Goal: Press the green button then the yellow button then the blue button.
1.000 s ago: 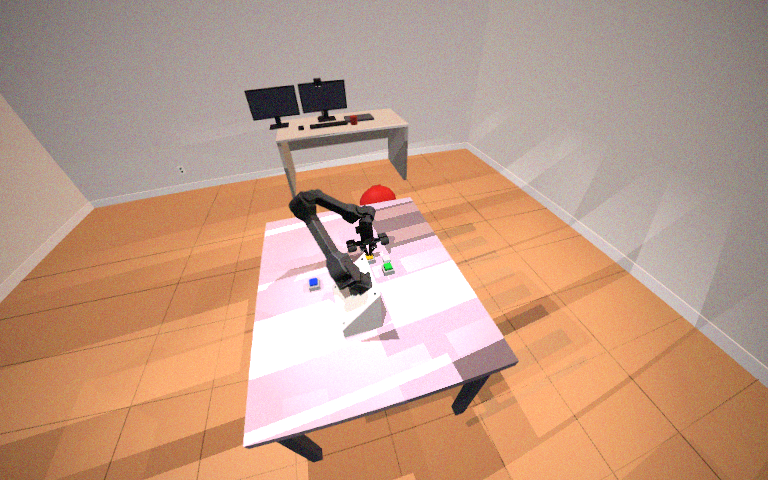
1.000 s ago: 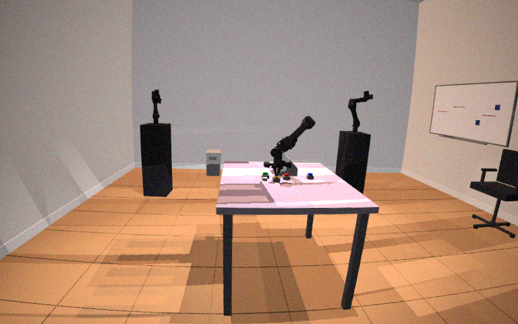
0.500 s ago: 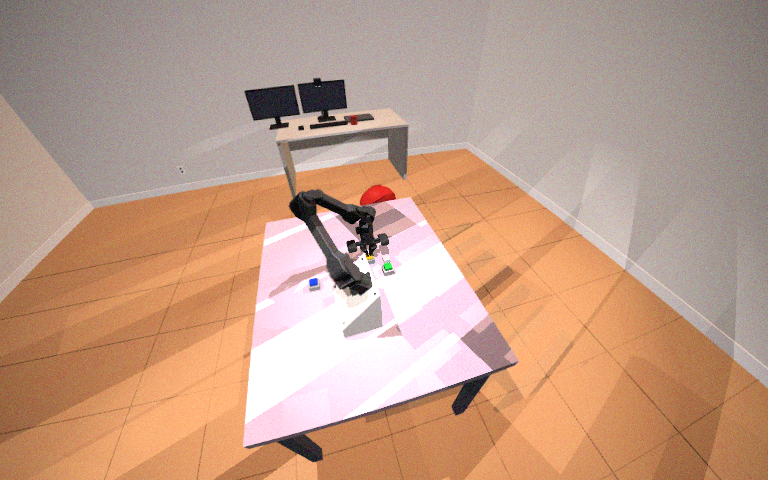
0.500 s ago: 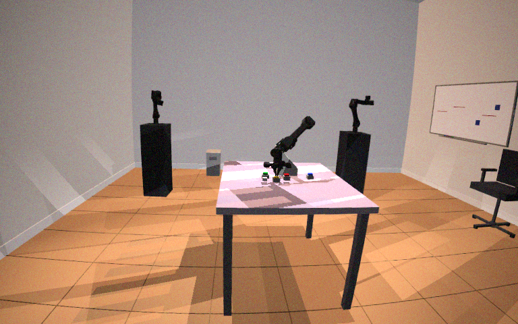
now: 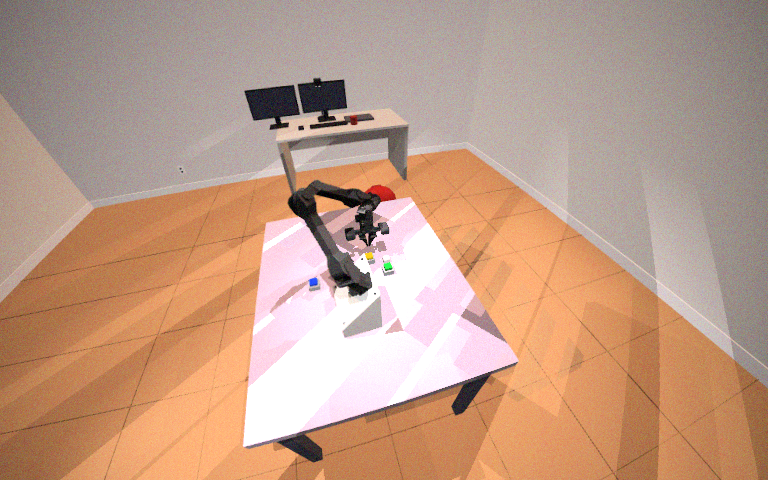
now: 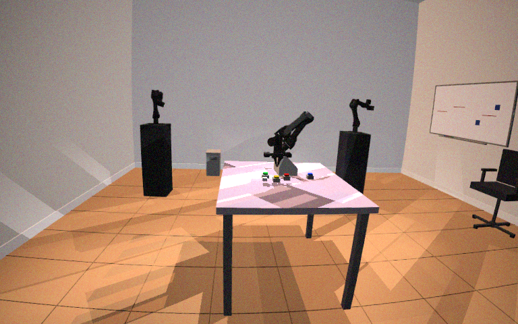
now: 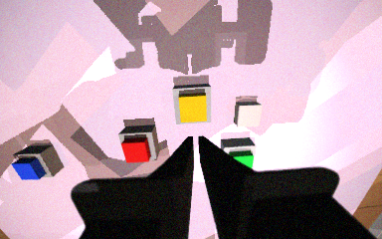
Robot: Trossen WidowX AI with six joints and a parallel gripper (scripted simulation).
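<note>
The blue button is 260 mm to the left of my gripper tip, 90 mm behind it and 70 mm below it. Also, from my gripper tip: pale grey block (90 mm below, 80 mm to the right, 10 mm behind); red button (80 mm to the left, 70 mm below, 60 mm behind); yellow button (70 mm below).
</note>
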